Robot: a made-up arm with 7 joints. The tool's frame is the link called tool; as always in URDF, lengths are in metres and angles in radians. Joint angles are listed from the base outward. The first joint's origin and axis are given. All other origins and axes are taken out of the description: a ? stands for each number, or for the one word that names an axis. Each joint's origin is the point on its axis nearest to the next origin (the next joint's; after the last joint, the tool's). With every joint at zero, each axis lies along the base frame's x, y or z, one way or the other. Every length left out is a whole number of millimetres.
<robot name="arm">
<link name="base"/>
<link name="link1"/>
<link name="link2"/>
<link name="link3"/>
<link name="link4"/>
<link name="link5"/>
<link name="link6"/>
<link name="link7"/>
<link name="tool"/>
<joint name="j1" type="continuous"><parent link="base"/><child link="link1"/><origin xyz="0.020 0.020 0.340"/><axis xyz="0 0 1"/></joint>
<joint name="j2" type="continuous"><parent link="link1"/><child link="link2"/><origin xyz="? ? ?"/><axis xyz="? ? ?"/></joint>
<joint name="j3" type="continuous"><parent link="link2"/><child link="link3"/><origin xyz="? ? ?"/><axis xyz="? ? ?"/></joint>
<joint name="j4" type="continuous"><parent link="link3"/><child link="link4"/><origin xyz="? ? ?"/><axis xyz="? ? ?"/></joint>
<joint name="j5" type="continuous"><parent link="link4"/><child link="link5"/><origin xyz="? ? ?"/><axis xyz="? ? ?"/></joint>
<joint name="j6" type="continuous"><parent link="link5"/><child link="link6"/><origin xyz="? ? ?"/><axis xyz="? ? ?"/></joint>
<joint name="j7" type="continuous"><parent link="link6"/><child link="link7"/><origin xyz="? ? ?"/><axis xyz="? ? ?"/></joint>
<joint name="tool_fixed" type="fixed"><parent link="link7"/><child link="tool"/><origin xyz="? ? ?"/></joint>
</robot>
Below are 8 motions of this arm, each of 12 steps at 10 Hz.
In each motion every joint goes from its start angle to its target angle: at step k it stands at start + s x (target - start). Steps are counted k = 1, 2, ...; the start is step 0. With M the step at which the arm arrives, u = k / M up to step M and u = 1 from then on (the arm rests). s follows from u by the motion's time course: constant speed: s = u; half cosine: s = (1 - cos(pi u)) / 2; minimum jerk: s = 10 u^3 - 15 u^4 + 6 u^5.
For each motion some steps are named. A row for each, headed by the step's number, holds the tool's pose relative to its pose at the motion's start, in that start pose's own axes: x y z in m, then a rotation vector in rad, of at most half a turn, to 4 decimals.
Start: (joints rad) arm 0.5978 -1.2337 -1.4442 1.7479 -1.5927 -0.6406 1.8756
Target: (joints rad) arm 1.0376 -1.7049 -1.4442 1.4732 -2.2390 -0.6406 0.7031
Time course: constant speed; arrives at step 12
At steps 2, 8, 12:
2: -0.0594 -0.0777 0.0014 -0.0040 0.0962 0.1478
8: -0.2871 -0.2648 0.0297 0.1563 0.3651 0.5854
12: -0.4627 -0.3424 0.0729 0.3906 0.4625 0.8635

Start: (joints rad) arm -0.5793 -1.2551 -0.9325 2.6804 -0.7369 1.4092 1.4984
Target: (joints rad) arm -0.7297 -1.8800 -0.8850 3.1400 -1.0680 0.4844 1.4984
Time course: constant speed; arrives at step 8
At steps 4, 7, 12:
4: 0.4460 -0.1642 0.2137 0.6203 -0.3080 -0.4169
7: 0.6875 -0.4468 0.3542 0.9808 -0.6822 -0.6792
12: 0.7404 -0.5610 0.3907 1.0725 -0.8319 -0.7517

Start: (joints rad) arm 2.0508 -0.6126 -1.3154 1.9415 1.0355 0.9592 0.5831
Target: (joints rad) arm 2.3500 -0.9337 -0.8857 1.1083 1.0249 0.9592 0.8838
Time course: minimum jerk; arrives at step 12
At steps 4, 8, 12:
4: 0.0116 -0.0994 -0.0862 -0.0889 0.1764 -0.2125
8: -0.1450 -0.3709 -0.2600 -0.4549 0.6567 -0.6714
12: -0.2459 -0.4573 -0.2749 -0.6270 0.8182 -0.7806

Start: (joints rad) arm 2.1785 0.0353 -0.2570 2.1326 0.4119 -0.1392 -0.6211
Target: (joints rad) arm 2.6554 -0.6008 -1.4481 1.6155 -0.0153 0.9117 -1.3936
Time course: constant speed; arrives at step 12
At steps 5, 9, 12:
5: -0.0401 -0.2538 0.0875 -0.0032 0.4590 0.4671
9: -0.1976 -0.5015 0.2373 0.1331 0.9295 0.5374
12: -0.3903 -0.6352 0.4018 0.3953 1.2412 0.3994

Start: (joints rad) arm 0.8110 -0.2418 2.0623 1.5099 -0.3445 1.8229 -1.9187
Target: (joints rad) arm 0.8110 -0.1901 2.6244 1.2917 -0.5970 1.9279 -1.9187
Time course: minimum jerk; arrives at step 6
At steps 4, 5, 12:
4: 0.2368 -0.0139 -0.0161 0.1385 0.3267 0.3769
5: 0.2869 -0.0035 -0.0227 0.1577 0.4160 0.4497
12: 0.2969 -0.0008 -0.0242 0.1610 0.4348 0.4639

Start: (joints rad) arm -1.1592 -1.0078 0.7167 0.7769 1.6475 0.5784 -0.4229
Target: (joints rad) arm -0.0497 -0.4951 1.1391 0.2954 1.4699 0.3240 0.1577
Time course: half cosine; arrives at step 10
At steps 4, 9, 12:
4: -0.1798 -0.0237 -0.0435 -0.0081 0.4370 -0.1305
9: -0.5104 -0.1038 0.0954 -0.1779 1.1125 0.1105
12: -0.5191 -0.1102 0.1045 -0.1848 1.1316 0.1314

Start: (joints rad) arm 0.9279 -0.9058 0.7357 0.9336 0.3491 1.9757 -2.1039
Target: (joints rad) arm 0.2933 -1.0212 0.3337 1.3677 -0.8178 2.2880 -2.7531
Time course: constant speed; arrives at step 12
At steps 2, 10, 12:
2: -0.0528 0.0384 0.0421 0.0451 0.0997 -0.0944
10: -0.1118 0.2949 0.1799 0.4077 0.2142 -0.6863
12: -0.0726 0.3572 0.2065 0.5071 0.1576 -0.8747

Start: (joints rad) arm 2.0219 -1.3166 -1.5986 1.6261 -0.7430 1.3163 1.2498
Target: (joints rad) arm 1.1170 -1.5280 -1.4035 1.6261 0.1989 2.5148 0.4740
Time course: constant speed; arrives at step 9
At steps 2, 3, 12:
2: 0.0455 -0.1452 0.0877 -0.0064 0.2636 0.0202
3: 0.0530 -0.2213 0.1329 0.0264 0.3973 0.0669
12: -0.0784 -0.7310 0.3759 0.5287 0.8853 0.8415

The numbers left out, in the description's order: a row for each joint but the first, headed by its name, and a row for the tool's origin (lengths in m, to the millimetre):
j2: xyz 0.030 -0.050 0.000, axis 0 1 0
j3: xyz -0.020 0.000 0.530, axis 0 0 1
j4: xyz 0.050 0.010 0.000, axis 0 -1 0
j5: xyz 0.130 0.000 -0.520, axis 0 0 -1
j6: xyz 0.000 0.030 0.000, axis 0 1 0
j7: xyz 0.090 0.000 -0.120, axis 0 0 -1
tool: xyz 0.000 0.010 0.000

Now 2 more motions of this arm.
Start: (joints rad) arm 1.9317 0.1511 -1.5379 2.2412 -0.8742 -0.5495 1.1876
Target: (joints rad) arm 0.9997 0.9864 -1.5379 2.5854 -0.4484 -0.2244 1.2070
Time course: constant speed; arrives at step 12
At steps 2, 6, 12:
2: -0.0601 0.0417 -0.0398 -0.0435 0.0584 0.1273
6: -0.2731 0.0648 -0.0938 -0.1272 0.2153 0.3415
12: -0.7092 -0.1012 -0.0070 -0.2944 0.5470 0.5457

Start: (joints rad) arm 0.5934 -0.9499 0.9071 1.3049 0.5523 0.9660 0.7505
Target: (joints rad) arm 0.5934 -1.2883 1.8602 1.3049 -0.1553 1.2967 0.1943
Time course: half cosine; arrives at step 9
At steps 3, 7, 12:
3: -0.1984 0.0311 -0.0619 -0.2034 0.0122 0.4802
7: -0.6395 -0.1065 -0.2180 -0.7926 -0.0107 1.6387
12: -0.7021 -0.1571 -0.2439 -0.9172 -0.0227 1.8381

